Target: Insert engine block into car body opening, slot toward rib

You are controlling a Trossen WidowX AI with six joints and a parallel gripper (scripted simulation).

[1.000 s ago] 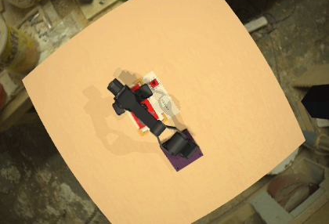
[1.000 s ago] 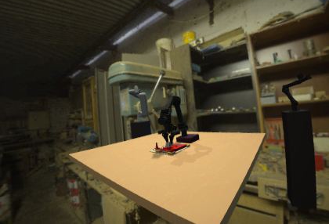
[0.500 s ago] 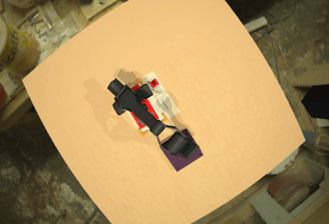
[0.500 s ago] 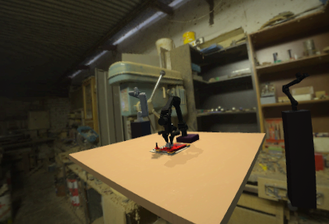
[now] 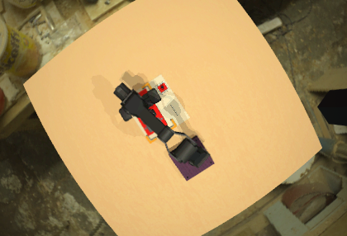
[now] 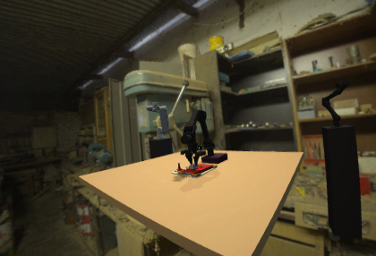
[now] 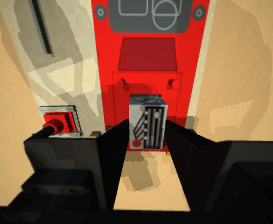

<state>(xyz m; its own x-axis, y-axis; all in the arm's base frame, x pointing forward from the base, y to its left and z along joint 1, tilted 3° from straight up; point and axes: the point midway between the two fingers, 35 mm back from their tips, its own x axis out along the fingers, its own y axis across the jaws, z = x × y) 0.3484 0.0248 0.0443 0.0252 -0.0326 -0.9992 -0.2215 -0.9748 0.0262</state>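
My gripper tip is now 10 mm past the black peg, 120 mm to the left of it and 20 mm above it. Also, from my gripper tip: engine block 10 mm below.
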